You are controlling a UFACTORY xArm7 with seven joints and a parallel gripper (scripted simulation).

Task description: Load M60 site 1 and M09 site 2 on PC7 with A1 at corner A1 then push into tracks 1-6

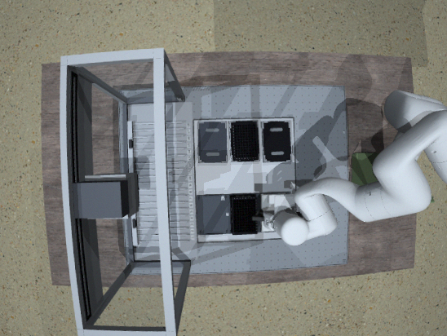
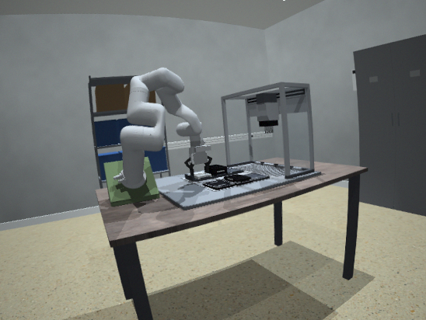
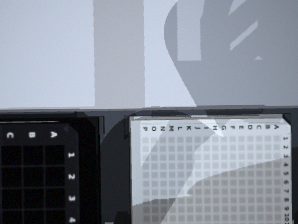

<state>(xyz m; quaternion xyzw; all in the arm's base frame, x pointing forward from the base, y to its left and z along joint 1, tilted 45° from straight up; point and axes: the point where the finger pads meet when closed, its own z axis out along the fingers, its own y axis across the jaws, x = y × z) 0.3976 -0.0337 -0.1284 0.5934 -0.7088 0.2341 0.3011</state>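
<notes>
Right now my hand is 1 cm above the pale 384-well plate M60. Round my hand: dark plate carrier PC7: 10 cm ahead, 1 cm to the right, 2 cm below; then black deep-well block M09: 10 cm ahead, 1 cm to the right; then nest S1: 5 cm behind, 24 cm to the right, 3 cm below.
</notes>
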